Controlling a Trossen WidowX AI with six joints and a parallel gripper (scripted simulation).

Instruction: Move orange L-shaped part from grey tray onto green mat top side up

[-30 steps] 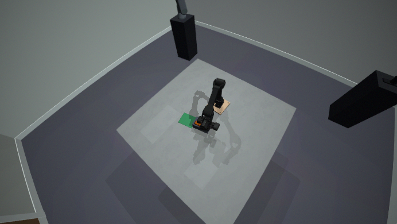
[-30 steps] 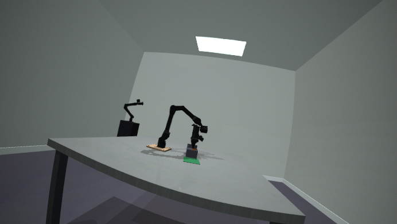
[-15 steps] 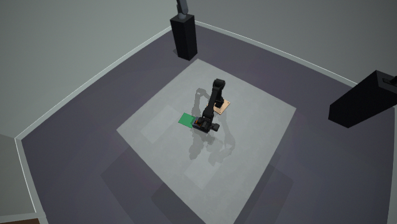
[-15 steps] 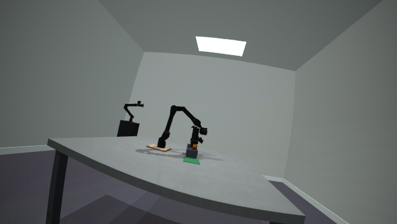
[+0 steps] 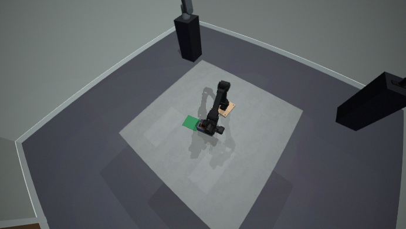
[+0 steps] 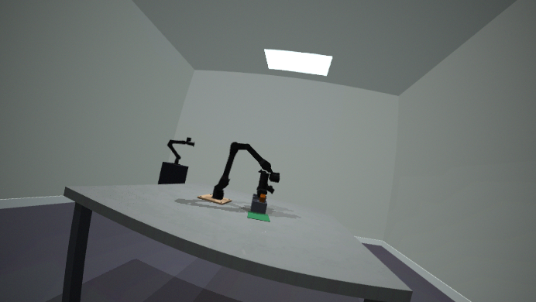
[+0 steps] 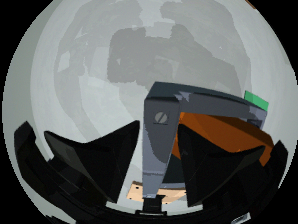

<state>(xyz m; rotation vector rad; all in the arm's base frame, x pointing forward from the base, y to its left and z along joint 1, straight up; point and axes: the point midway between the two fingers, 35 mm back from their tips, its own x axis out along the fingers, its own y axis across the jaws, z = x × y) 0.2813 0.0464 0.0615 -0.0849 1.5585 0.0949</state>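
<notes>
Now: gripper tip 50 mm to the left of the orange L-shaped part and 10 mm below it. The rest, counted from my gripper tip: green mat (20 mm ahead, 220 mm to the right, 50 mm below).
</notes>
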